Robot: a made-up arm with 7 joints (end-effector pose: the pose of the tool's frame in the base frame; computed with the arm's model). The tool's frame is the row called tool. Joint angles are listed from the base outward.
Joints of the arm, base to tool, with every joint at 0 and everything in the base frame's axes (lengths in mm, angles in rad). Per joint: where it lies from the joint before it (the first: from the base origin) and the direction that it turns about. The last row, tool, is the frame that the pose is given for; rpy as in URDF.
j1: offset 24.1 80 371.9 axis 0 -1 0
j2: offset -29.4 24.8 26.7 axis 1 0 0
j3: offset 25.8 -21.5 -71.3 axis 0 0 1
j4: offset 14.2 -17.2 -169.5 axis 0 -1 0
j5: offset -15.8 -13.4 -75.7 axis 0 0 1
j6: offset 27.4 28.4 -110.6 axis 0 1 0
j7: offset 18 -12.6 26 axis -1 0 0
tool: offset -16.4 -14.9 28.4 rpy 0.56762 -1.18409 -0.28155
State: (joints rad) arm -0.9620 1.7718 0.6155 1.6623 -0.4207 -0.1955 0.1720
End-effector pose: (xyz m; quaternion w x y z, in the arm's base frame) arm 0.1870 0.3191 0.3238 0.0810 -0.1382 -0.5742 -0.8029
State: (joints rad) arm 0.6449 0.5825 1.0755 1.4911 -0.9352 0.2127 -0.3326
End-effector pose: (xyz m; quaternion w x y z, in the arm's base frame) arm 0.2090 0.3112 0.3390 0.1093 -0.8535 0.5026 0.0836
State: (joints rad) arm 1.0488 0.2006 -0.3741 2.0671 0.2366 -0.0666 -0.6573
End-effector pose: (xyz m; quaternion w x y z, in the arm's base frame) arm 0.2099 0.0323 0.3925 0.4910 0.0536 0.8090 -0.3187
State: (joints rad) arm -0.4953 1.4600 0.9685 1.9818 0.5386 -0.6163 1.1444
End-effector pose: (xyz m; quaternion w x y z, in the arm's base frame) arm 0.1542 0.3310 0.4289 0.0837 0.3791 0.6547 0.6486
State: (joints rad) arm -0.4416 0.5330 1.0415 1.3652 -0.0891 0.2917 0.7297
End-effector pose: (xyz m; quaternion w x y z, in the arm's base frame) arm 0.0443 0.3133 0.2236 0.4657 0.3114 -0.8283 -0.0027
